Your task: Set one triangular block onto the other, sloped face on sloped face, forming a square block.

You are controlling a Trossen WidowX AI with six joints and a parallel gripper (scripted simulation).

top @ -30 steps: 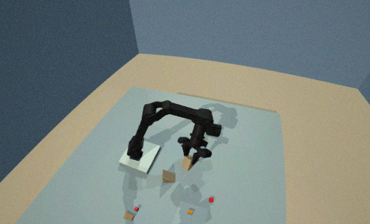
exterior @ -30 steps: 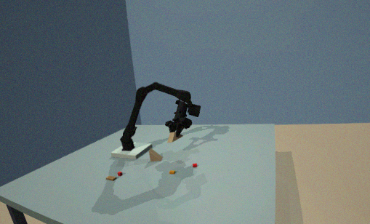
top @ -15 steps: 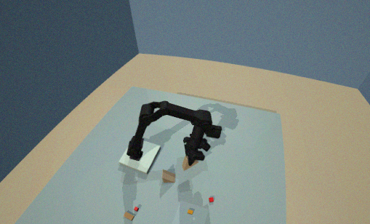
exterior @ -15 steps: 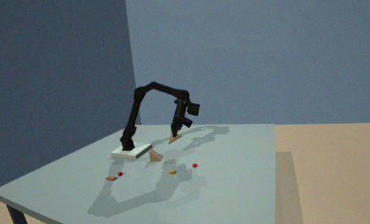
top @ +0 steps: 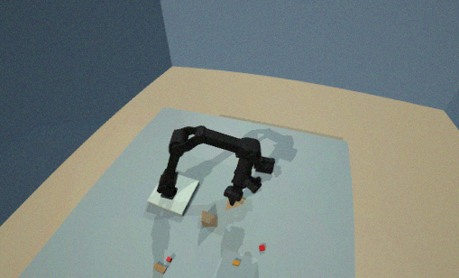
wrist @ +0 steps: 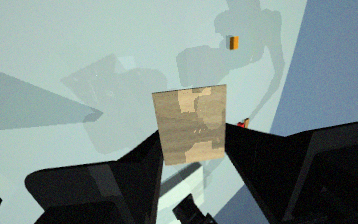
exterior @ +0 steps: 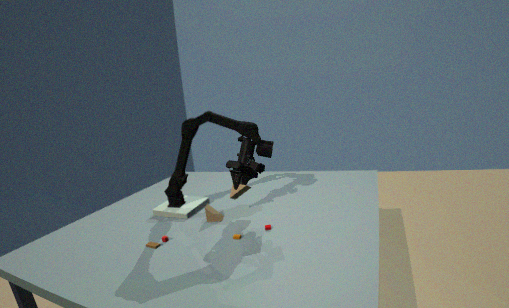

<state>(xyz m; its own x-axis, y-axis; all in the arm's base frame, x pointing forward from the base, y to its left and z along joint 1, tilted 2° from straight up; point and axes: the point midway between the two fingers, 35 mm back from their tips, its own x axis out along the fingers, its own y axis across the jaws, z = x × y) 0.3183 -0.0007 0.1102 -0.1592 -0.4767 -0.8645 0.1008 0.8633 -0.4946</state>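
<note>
Right now my gripper tip is 1 cm below the triangular block. Also, from my gripper tip: orange cube (21 cm to the right, 10 cm below, 6 cm ahead); flat tan piece (31 cm to the right, 22 cm behind, 10 cm below).
</note>
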